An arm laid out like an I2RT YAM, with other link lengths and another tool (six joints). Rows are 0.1 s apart.
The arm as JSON. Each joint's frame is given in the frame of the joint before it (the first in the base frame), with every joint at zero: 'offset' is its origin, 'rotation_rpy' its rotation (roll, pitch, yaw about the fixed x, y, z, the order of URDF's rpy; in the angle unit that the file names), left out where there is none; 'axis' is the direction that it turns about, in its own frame. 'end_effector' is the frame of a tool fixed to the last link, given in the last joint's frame.
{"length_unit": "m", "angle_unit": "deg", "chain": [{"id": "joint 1", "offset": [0.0, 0.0, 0.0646], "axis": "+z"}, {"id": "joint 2", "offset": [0.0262, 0.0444, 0.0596], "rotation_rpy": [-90.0, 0.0, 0.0], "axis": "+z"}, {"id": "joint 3", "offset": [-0.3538, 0.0, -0.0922], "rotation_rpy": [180.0, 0.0, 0.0], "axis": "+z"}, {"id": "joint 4", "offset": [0.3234, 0.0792, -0.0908], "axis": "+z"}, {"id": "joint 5", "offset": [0.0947, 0.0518, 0.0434], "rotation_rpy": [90.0, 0.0, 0.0], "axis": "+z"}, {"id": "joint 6", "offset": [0.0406, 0.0, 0.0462], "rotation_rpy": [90.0, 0.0, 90.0], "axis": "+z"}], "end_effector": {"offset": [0.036, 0.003, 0.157], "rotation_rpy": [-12.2, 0.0, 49.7]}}
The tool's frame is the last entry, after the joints.
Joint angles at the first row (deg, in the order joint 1, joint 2, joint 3, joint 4, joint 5, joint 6):
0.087, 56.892, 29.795, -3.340, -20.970, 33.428
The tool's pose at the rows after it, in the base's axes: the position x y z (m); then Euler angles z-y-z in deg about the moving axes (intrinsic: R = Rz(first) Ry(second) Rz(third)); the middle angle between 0 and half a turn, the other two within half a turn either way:
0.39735, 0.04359, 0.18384, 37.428, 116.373, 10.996
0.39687, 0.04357, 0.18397, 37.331, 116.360, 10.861
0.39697, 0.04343, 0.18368, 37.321, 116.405, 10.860
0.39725, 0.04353, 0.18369, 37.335, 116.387, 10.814
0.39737, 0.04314, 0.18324, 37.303, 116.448, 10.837
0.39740, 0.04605, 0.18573, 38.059, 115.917, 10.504
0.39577, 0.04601, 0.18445, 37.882, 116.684, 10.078
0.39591, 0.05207, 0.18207, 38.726, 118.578, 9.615
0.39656, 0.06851, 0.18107, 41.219, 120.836, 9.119
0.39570, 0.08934, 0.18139, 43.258, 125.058, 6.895
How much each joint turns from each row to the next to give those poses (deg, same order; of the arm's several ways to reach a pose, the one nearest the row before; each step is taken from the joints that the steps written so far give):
-0.065, -0.304, -0.088, 0.000, 0.098, -0.097
0.063, -0.162, -0.089, 0.002, 0.131, -0.028
-0.014, 0.052, 0.002, 0.004, 0.010, -0.028
0.012, 0.053, 0.000, 0.082, -0.008, -0.032
-0.055, 0.070, -0.001, 0.000, -0.001, -0.027
0.060, -0.196, -0.066, 0.339, -0.774, -0.370
0.359, -0.165, 0.143, -0.873, 0.687, -0.529
1.485, 0.887, 1.156, -1.914, 1.125, -1.106
2.963, 1.515, 1.898, -2.390, 1.109, -1.373
4.819, 1.908, 3.115, -4.296, 3.570, -2.403

